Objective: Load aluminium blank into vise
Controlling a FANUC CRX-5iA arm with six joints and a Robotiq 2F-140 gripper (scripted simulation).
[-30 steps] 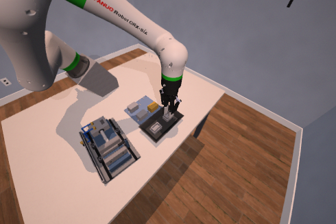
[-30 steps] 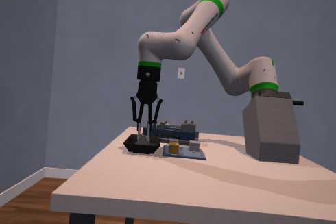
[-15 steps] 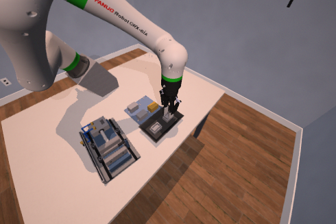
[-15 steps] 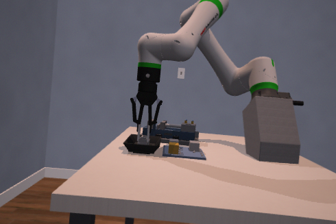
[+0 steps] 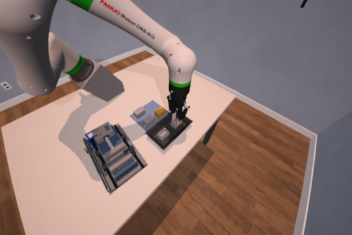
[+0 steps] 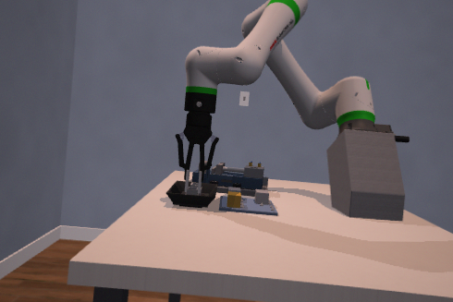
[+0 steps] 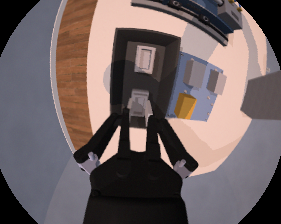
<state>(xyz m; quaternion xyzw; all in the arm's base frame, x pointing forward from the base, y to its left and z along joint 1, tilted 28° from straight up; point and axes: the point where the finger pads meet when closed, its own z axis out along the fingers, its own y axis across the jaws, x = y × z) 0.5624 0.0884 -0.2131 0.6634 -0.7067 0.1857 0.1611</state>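
Now: hand 130 mm past the brass blank and 50 mm above it. The rest, counted from my hand: vise (130 mm behind, 330 mm to the right, 30 mm below).
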